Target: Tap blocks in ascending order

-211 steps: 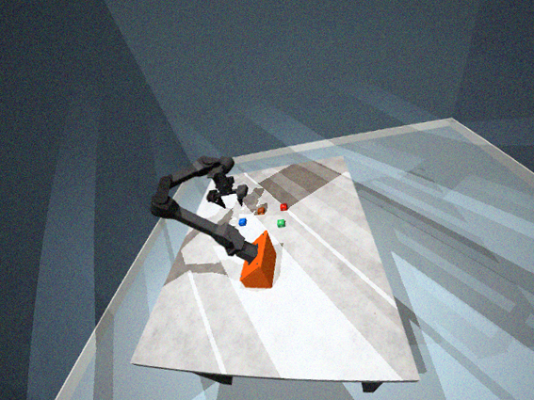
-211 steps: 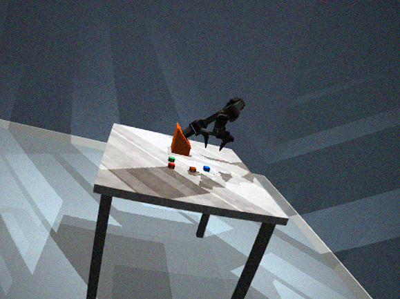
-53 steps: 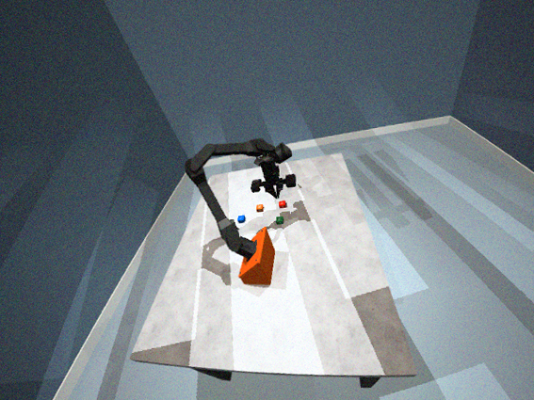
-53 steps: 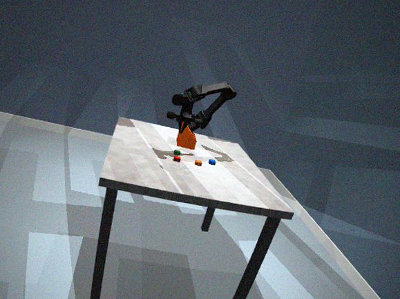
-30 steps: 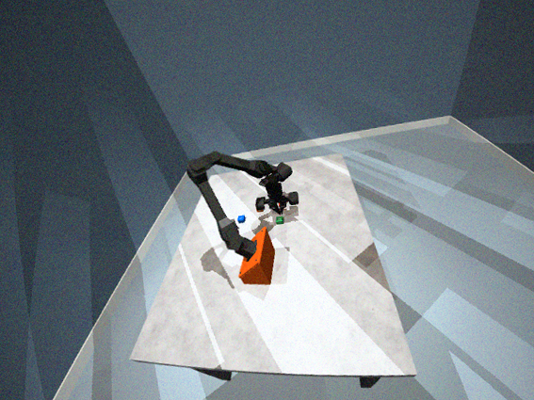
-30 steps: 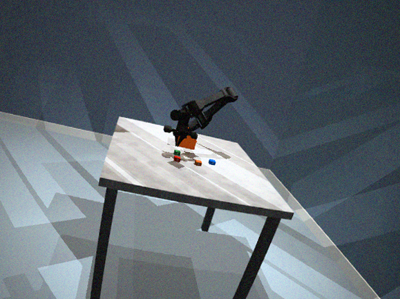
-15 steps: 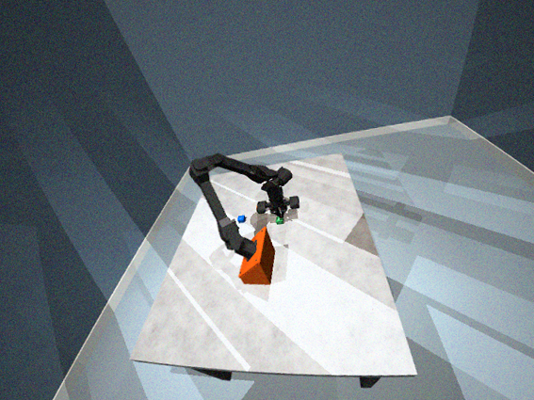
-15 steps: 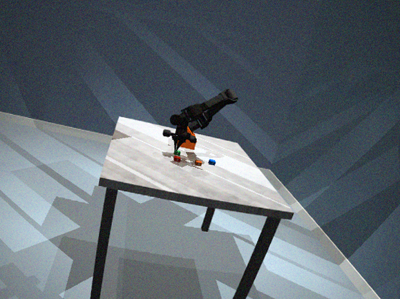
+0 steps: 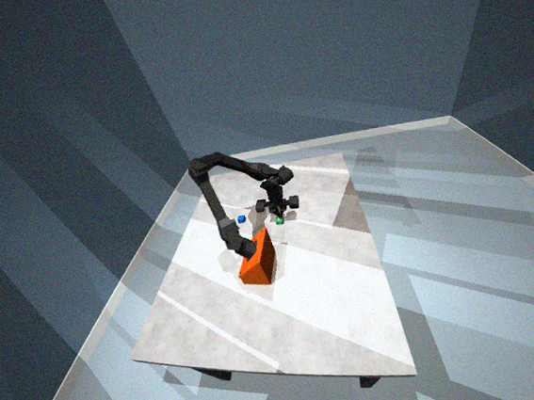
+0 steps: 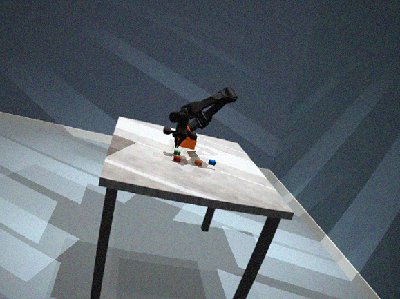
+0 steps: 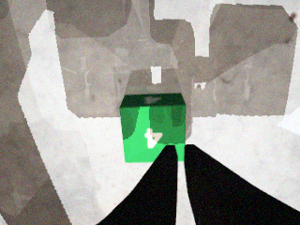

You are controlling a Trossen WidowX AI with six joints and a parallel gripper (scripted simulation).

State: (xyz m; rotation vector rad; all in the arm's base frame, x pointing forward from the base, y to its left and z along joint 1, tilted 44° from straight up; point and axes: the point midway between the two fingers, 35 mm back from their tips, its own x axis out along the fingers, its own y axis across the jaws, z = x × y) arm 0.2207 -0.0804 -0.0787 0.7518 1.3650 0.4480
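Right now the green block is 2 cm below my gripper tip and 1 cm to the left of it. The rest, counted from my gripper tip: red block (11 cm ahead, 2 cm below, 1 cm to the right); orange block (12 cm ahead, 11 cm to the left, 2 cm below); blue block (20 cm to the left, 7 cm ahead, 2 cm below).
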